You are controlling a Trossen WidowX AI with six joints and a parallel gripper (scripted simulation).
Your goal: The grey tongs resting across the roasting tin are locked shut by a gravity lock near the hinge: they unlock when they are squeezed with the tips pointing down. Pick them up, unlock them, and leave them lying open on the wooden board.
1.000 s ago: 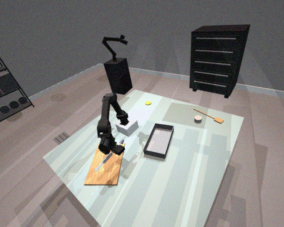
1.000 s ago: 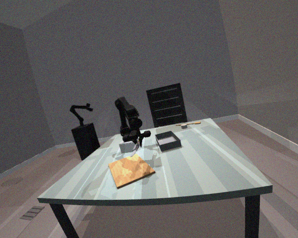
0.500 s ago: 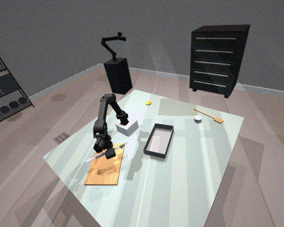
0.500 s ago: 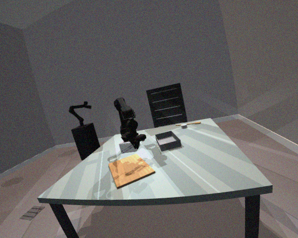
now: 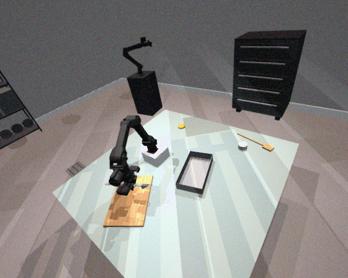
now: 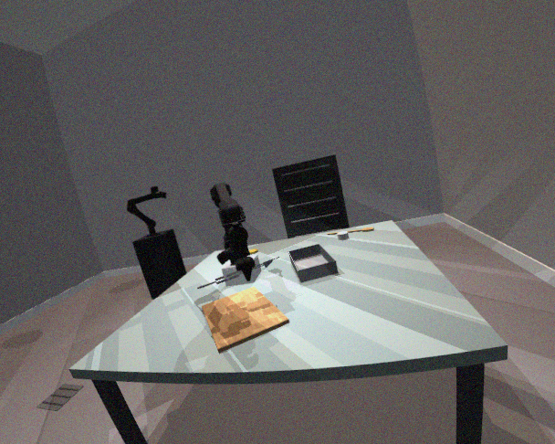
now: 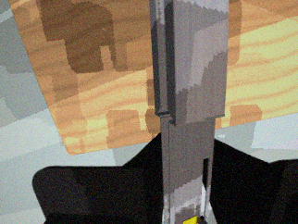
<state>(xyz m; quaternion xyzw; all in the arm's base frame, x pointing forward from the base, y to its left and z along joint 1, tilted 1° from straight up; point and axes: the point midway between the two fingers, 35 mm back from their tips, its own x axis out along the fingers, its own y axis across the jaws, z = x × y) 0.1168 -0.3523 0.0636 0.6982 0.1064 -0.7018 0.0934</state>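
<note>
Right now the wooden board is 12 cm below my gripper tip, 6 cm behind it and 1 cm to the right of it. Also, from my gripper tip: small white cylinder 69 cm to the left, 46 cm ahead, 11 cm below; roasting tin 33 cm to the left, 23 cm ahead, 10 cm below; yellow disc 81 cm to the left, 12 cm below, 12 cm behind.
</note>
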